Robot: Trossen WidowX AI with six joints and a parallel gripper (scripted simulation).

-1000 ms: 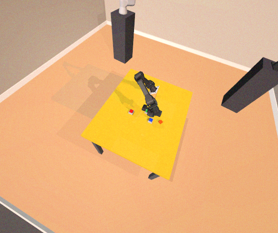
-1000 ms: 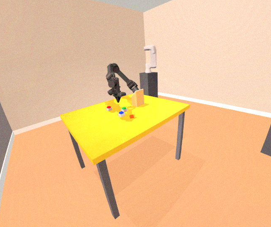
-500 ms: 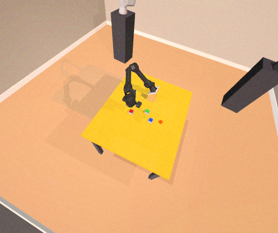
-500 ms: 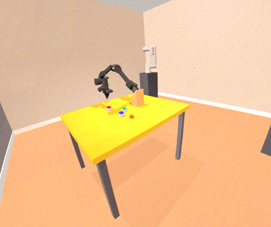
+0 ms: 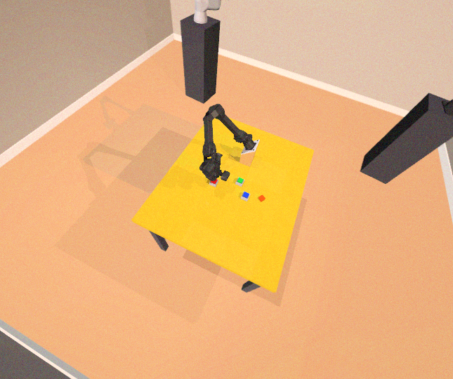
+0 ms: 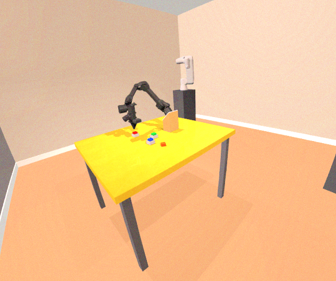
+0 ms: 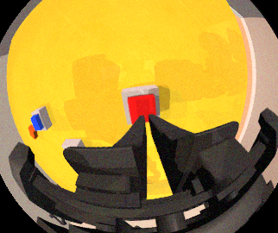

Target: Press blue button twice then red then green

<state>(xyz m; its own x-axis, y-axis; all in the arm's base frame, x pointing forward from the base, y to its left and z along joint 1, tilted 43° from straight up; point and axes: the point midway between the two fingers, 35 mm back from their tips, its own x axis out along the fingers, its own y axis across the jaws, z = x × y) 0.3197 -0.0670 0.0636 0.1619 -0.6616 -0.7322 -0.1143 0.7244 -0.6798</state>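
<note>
My gripper tip is 3 cm above the red button. From my gripper tip the other things lie so: blue button 23 cm to the left, 3 cm below, 3 cm behind; small orange block 33 cm to the left, 8 cm behind, 5 cm below; green button 15 cm to the left, 11 cm behind, 3 cm below.
</note>
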